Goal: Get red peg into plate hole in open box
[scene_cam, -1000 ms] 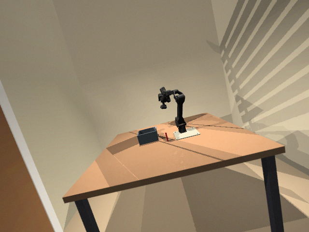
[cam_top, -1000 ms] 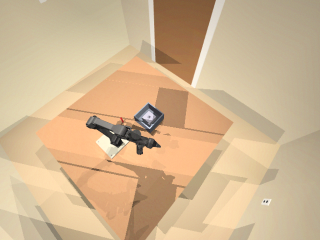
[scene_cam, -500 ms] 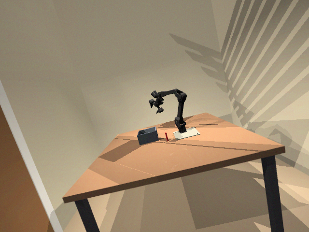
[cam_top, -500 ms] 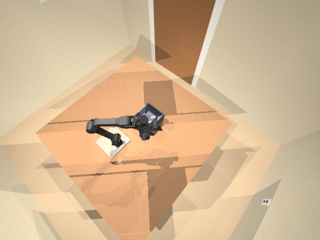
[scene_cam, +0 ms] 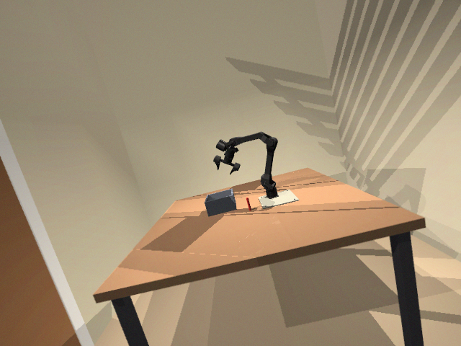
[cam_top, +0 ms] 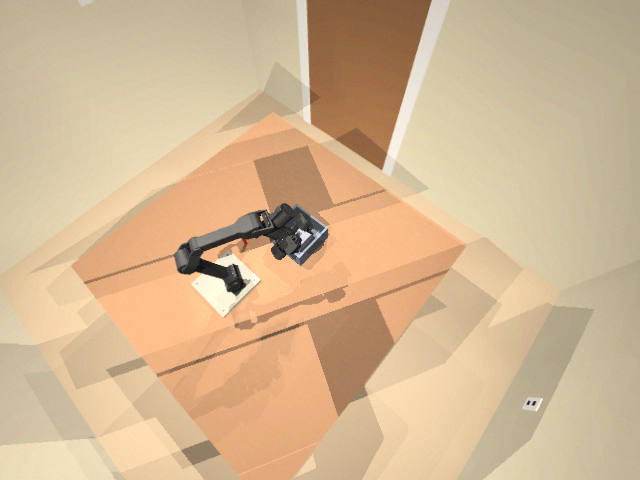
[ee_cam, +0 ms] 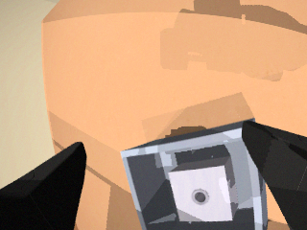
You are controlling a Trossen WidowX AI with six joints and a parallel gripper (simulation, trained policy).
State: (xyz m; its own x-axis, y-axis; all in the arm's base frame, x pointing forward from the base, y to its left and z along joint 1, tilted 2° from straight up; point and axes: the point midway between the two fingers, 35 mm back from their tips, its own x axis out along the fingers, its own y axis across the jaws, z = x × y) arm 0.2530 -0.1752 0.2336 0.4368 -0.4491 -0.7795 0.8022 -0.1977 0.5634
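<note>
Right now my gripper tip is 90 mm past the red peg, 290 mm to the right of it and 190 mm above it. Also, from my gripper tip: grey box 70 mm ahead, 110 mm to the left, 200 mm below.
</note>
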